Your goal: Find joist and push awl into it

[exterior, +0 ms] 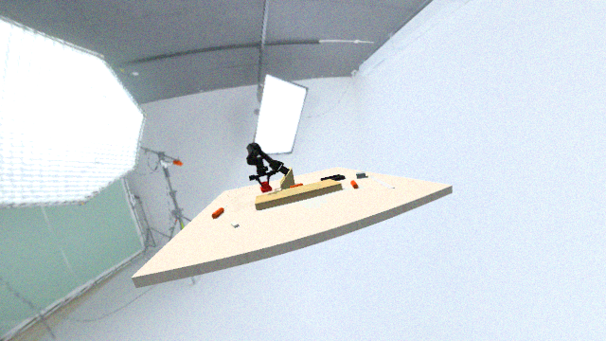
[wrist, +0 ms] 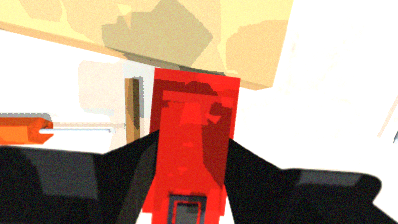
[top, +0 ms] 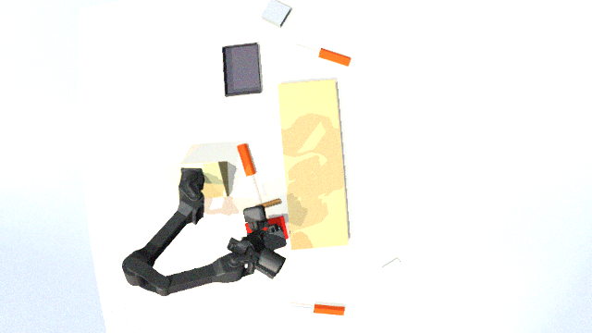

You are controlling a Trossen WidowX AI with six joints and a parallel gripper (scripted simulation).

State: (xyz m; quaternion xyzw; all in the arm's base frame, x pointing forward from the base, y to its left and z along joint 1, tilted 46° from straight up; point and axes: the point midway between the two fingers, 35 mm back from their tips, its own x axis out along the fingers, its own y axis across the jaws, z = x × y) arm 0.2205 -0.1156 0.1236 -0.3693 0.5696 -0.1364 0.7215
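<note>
The awl lies 4 cm behind my gripper tip, 6 cm to the left of it and 6 cm below it. From my gripper tip the other things lie so: red stud finder 2 cm behind, 1 cm to the right, 2 cm above; dark grey tray 11 cm behind, 50 cm to the left, 6 cm below; pale grey block 70 cm to the left, 5 cm below.
</note>
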